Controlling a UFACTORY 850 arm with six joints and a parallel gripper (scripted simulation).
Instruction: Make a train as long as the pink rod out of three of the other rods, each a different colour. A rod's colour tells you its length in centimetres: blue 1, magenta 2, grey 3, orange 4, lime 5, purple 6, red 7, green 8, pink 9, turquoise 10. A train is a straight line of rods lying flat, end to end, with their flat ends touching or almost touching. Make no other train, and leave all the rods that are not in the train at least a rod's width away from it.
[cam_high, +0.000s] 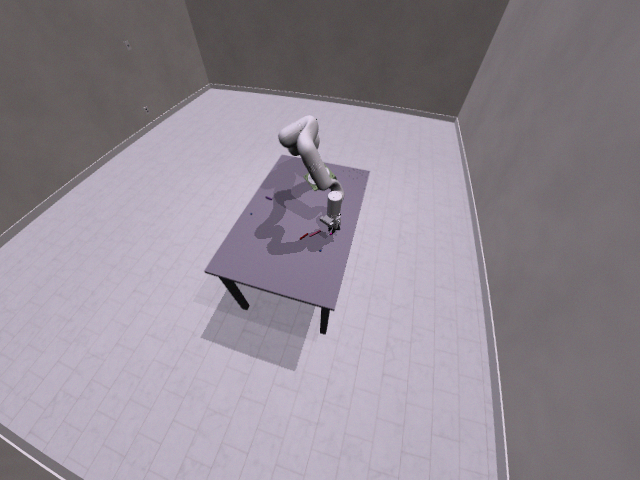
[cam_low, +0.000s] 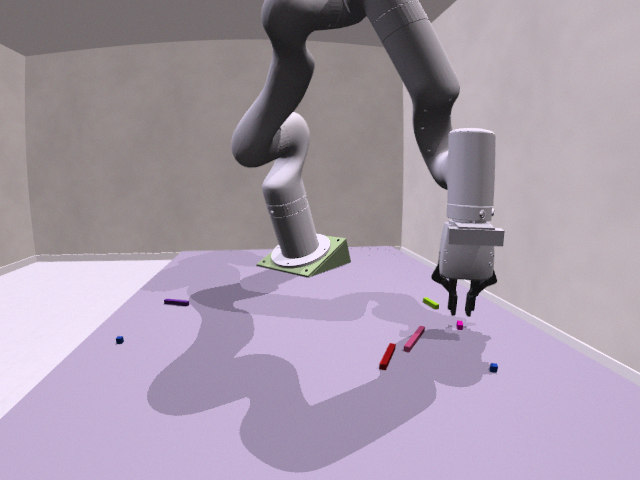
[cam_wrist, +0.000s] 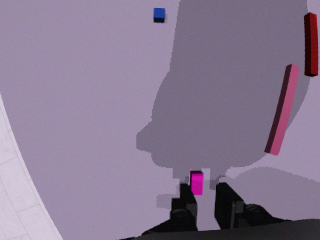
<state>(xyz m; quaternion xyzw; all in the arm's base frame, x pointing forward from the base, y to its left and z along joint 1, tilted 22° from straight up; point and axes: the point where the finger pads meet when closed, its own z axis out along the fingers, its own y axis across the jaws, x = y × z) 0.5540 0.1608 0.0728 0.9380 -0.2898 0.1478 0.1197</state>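
Right now my hand is 40 mm above the magenta rod and 10 mm short of it. Round my hand: pink rod: 110 mm to the right, 40 mm below, 10 mm ahead; lime rod: 120 mm behind, 40 mm below, 20 mm to the left; red rod: 190 mm to the right, 40 mm below, 40 mm ahead.
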